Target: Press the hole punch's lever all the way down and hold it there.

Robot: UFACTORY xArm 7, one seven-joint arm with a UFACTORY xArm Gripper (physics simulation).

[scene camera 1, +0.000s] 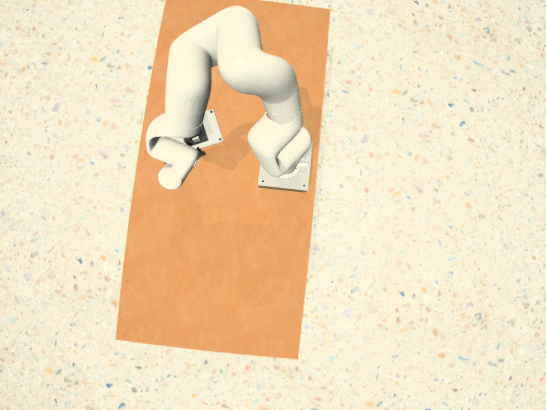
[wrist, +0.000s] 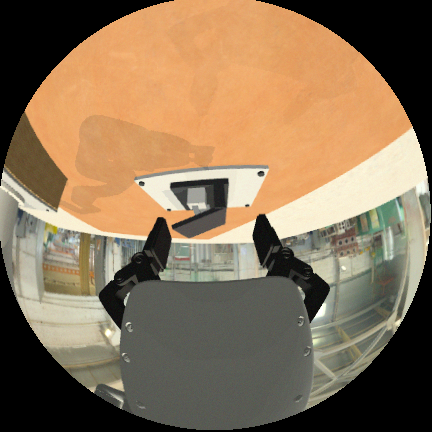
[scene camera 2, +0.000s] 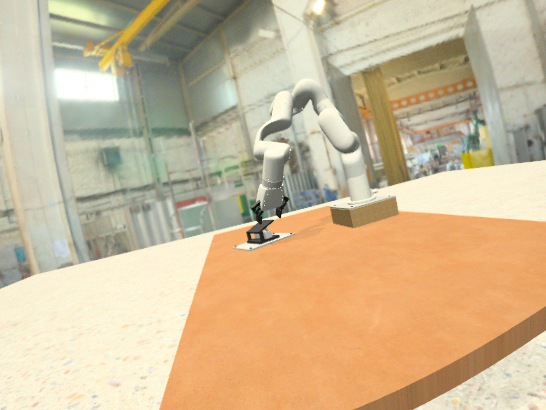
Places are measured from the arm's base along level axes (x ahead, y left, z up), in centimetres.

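Pixels of known places: gripper, between the fingertips: (wrist: 211, 226) (scene camera 2: 268, 219); arm's base, origin of its link: (scene camera 2: 361, 201).
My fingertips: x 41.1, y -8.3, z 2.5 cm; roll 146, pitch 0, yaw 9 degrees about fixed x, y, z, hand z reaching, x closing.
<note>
Ahead of a thing's pixels: the offset from my fingertips to its middle. Level surfaces: height alone.
The hole punch (scene camera 1: 198, 137) (scene camera 2: 256, 237) (wrist: 224, 188) is dark, on a white base plate @[dx +0.4, dy -13.3, dz -10.2 cm] (scene camera 1: 215, 127) (scene camera 2: 243, 247) (wrist: 245, 187). Its dark flat lever @[dx +0.4, dy -13.3, dz -3.5 cm] (scene camera 2: 260, 227) (wrist: 202, 223) is raised and tilted. In scene camera 1 the arm covers much of the punch. My gripper (scene camera 2: 270, 218) (wrist: 211, 226) is open, with its two black fingers wide apart and nothing between them. It is above the punch, and in the wrist view the fingertips stand to either side of the raised lever. Scene camera 2 shows the fingertips near the height of the lever's upper end; contact cannot be told.
The orange table top @[dz -10.9 cm] (scene camera 1: 210, 260) (scene camera 2: 350, 300) (wrist: 300, 75) carries the punch and the arm's wooden base block (scene camera 2: 365, 214) (wrist: 37, 165). The block stands to the right of the punch in scene camera 2. The punch is near the table's far left edge there.
</note>
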